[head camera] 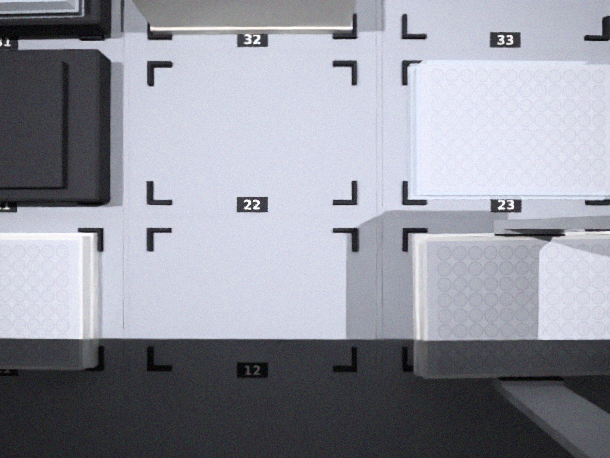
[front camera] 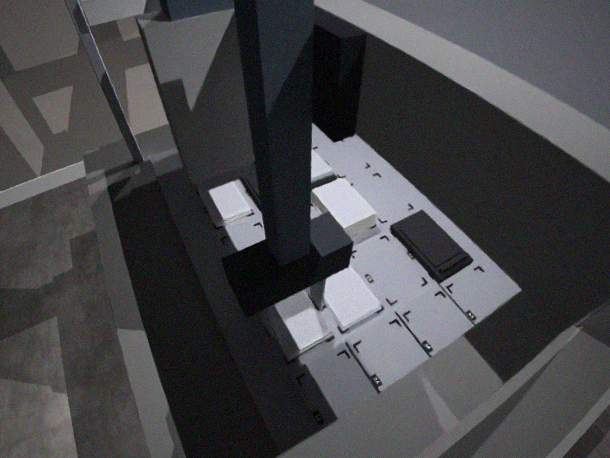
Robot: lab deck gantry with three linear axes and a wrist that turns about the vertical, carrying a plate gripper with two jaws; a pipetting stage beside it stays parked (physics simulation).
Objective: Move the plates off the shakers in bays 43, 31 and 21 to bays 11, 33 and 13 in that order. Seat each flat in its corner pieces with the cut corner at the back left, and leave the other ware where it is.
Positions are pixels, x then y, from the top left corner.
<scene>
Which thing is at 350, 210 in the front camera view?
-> A pale block-like ware.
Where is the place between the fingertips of my gripper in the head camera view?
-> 523, 304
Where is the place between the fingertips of my gripper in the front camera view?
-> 292, 315
</scene>
